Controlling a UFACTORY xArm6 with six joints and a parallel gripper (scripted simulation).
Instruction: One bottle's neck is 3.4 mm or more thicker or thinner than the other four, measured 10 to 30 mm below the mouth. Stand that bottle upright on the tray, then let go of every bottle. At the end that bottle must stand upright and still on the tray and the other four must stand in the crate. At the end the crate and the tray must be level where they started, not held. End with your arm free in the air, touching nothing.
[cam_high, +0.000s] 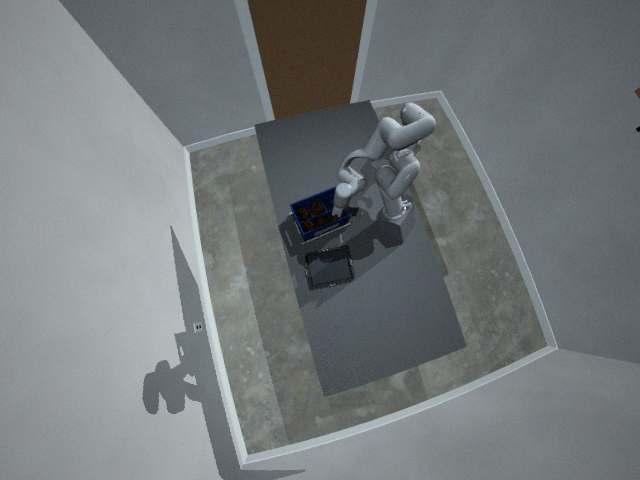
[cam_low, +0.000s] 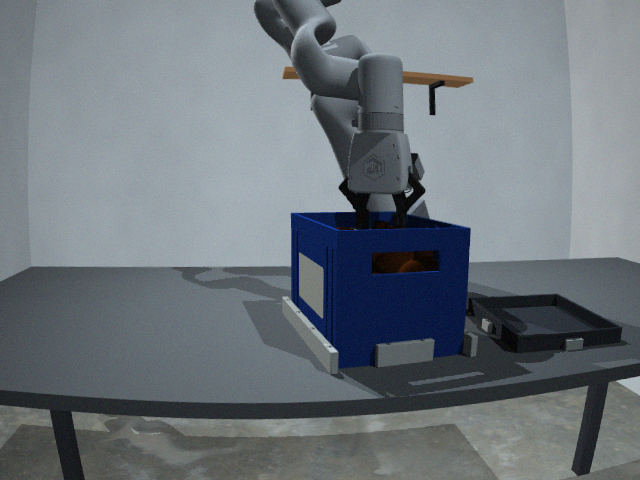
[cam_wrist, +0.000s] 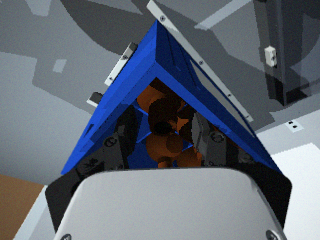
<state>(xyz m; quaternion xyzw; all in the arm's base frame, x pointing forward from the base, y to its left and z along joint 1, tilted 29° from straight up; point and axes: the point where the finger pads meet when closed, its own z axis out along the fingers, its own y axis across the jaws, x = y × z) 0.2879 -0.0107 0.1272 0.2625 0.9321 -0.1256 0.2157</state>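
Now: the bottle 10 cm ahead of my hand, 7 cm to the right of it and 7 cm below it. Round my hand: blue crate: 9 cm ahead, 7 cm below, 3 cm to the right; dark tray: 26 cm to the left, 15 cm below, 11 cm ahead.
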